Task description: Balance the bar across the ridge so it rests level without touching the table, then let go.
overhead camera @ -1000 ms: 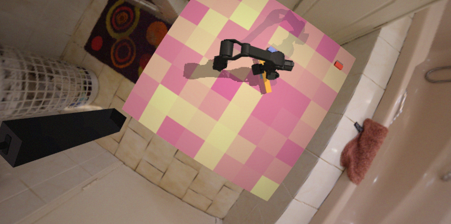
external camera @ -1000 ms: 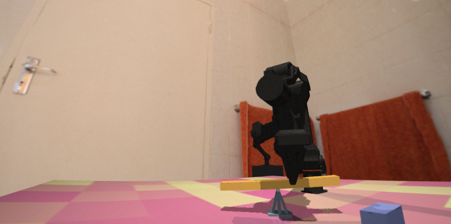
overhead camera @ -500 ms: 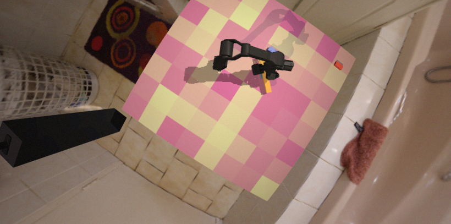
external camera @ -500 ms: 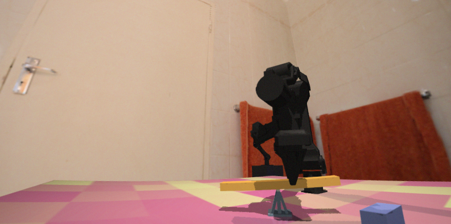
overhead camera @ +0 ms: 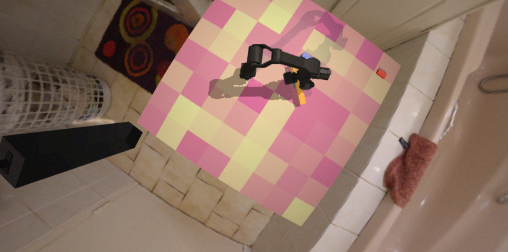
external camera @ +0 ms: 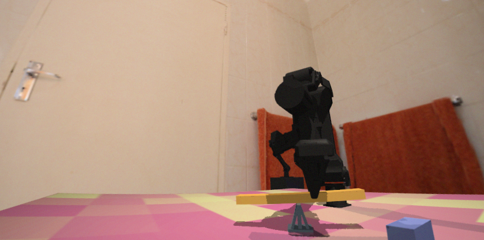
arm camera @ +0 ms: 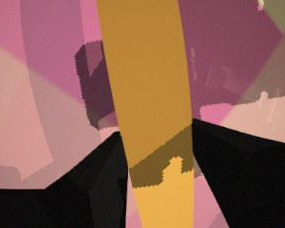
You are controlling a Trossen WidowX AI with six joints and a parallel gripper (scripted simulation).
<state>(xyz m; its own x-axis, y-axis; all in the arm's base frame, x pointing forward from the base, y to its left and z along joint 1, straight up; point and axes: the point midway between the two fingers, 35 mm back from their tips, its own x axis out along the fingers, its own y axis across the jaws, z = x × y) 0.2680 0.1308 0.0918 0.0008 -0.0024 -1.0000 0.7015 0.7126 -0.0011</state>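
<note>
The bar is 2 cm ahead of my gripper tip and 2 cm to the right of it. Also, from my gripper tip: blue cube 1 cm behind, 15 cm to the left, 4 cm below; then red block 47 cm ahead, 37 cm to the left, 5 cm below.
</note>
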